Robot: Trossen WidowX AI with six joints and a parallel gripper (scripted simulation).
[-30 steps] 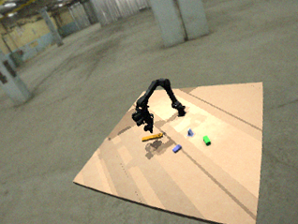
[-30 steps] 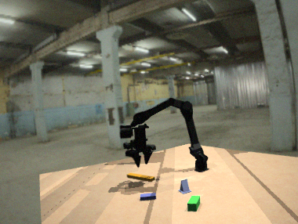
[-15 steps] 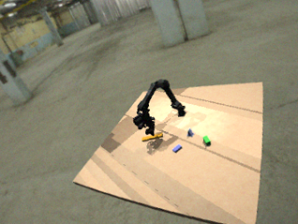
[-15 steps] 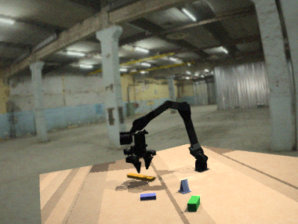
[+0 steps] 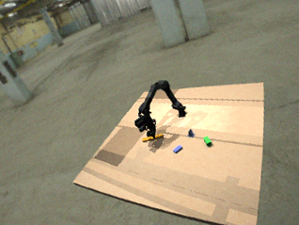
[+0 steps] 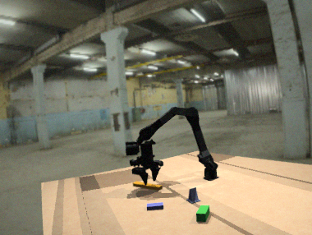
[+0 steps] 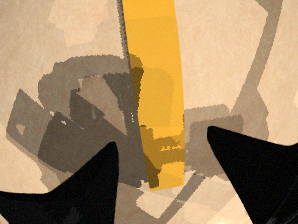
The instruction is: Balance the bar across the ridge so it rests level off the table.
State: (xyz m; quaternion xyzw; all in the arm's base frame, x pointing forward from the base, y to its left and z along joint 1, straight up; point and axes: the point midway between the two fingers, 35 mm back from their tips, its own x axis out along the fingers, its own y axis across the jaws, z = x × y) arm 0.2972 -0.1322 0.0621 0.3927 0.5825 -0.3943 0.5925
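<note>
Now: the orange bar 2 cm to the right of my gripper tip, 2 cm below it and 1 cm ahead of it. Round my gripper tip: blue block: 23 cm to the left, 10 cm ahead, 2 cm below; then green block: 43 cm to the left, 2 cm ahead, 1 cm below.
</note>
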